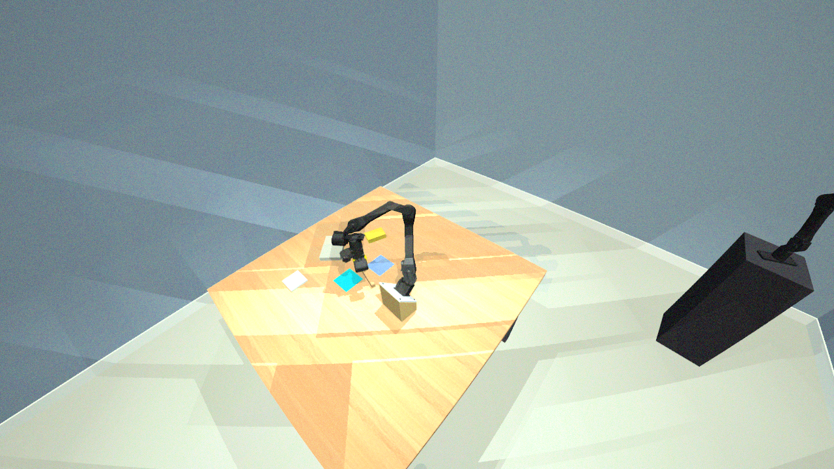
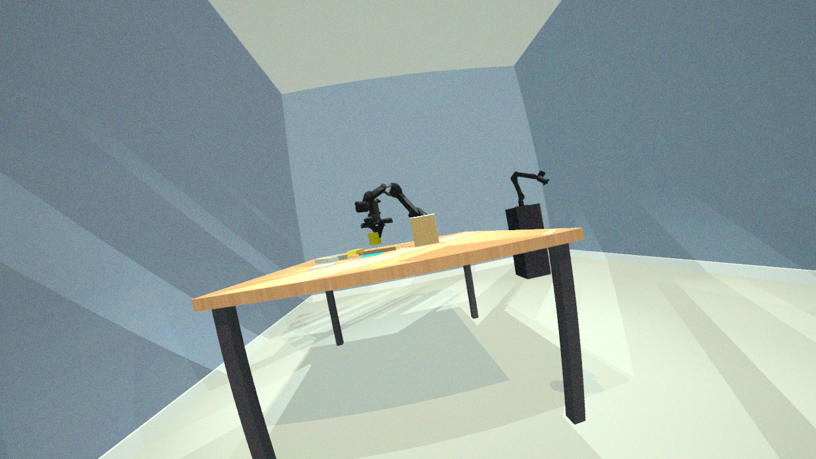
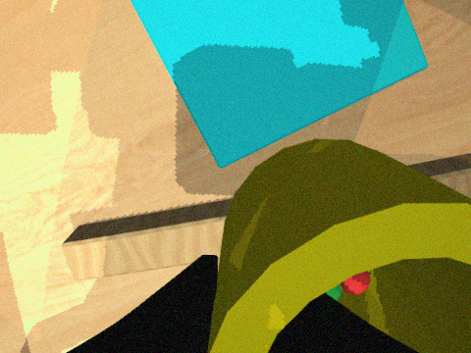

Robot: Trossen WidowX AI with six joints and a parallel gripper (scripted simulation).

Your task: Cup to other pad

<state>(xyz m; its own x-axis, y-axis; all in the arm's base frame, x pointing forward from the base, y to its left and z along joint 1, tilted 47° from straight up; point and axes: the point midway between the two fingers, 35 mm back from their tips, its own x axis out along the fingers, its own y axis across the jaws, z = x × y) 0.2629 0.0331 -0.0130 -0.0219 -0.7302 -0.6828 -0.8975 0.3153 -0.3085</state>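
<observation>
The cyan pad lies 5 cm ahead of my gripper tip, 7 cm to the left of it and 9 cm below it. The rest, counted from my gripper tip: yellow cup: 2 cm ahead, 1 cm to the right; green marble: 2 cm ahead, 3 cm to the right, 2 cm below; red marble: 3 cm ahead, 3 cm to the right, 2 cm below.
</observation>
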